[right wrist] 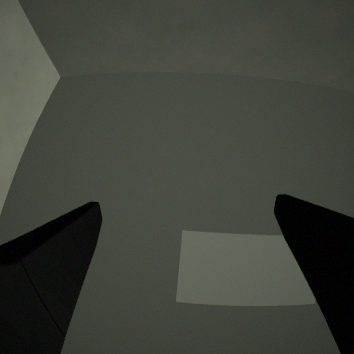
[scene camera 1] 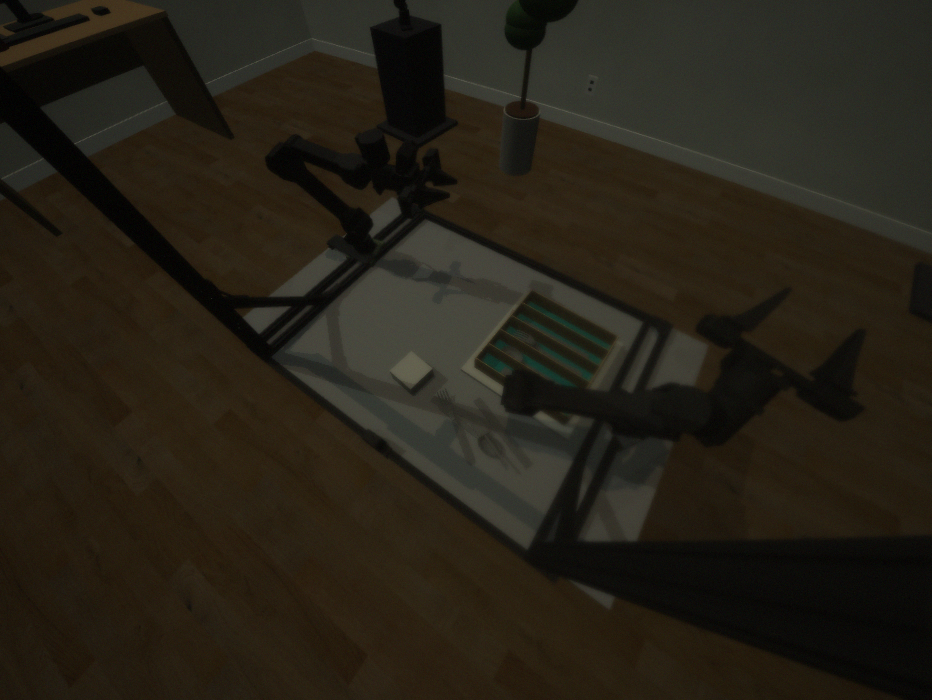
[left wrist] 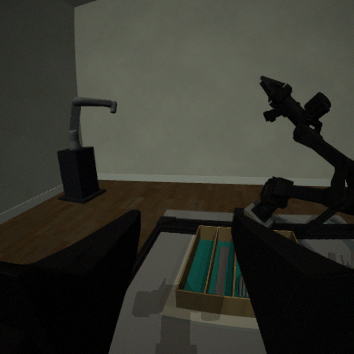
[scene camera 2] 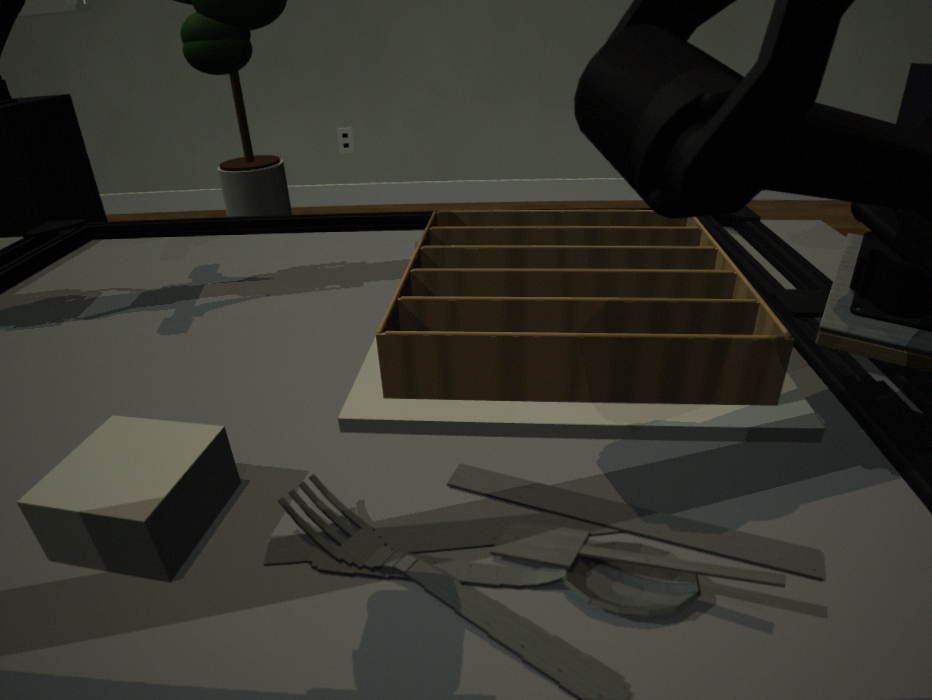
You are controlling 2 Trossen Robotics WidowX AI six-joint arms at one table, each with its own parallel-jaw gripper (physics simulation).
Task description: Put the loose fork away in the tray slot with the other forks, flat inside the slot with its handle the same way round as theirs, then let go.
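The loose fork [scene camera 1: 456, 425] [scene camera 2: 512, 625] lies on the table among other cutlery, tines toward the white block, its neck over another utensil in scene camera 2. The slotted wooden tray [scene camera 1: 576, 319] [scene camera 2: 580, 367] [left wrist: 215, 302] stands behind it. In the left wrist view, fork tines [left wrist: 242, 287] show at the near end of a green-floored slot; the left gripper's finger hides more. My left gripper [scene camera 1: 453, 188] [left wrist: 186, 220] is partly open and empty, raised at the table's far left. My right gripper [scene camera 1: 826, 309] [right wrist: 189, 207] is wide open and empty, raised beyond the tray on the right.
A pale block [scene camera 1: 411, 370] [scene camera 2: 128, 467] lies left of the fork. A spoon [scene camera 1: 489, 444] [scene camera 2: 632, 591] and a flat strip-like utensil [scene camera 2: 640, 519] lie beside it. The tray stands on a pale board [scene camera 2: 572, 414]. The right arm [scene camera 2: 655, 120] hangs above the tray's right side.
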